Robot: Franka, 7 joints.
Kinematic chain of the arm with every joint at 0, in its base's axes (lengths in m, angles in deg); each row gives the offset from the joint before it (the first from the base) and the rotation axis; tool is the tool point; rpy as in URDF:
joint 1: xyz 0 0 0.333 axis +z
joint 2: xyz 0 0 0 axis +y
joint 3: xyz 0 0 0.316 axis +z
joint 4: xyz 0.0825 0 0 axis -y
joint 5: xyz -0.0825 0 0.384 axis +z
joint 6: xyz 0 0 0 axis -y
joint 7: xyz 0.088 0 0 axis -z
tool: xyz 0 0 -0.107 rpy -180 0 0
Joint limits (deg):
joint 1: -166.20..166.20
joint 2: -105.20..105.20
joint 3: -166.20..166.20
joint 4: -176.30..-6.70
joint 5: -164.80..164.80
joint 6: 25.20..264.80
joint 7: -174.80..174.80
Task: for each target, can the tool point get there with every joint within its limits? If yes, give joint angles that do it. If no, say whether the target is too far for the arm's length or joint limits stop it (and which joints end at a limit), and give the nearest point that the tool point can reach.
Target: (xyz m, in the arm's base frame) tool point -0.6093 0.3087 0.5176
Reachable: yes | joints -76.41 -58.70 -99.57 -67.09 7.83 88.38 -96.97
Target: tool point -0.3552 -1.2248 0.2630
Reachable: no: too far | nearest point -0.2386 -0.8227 0.2860 | short by 0.419 m
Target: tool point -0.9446 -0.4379 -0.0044
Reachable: no: too far | nearest point -0.7404 -0.3432 0.0685 | short by 0.237 m
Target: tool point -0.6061 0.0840 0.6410
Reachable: yes | joints -77.42 -40.42 -94.12 -87.48 -120.94 181.52 131.12
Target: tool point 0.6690 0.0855 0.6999
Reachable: yes | joints 13.50 73.47 -136.44 -39.38 24.75 229.39 -83.67
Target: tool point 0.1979 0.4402 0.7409
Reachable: yes | joints 0.12 87.74 130.36 -107.30 36.17 126.54 30.98
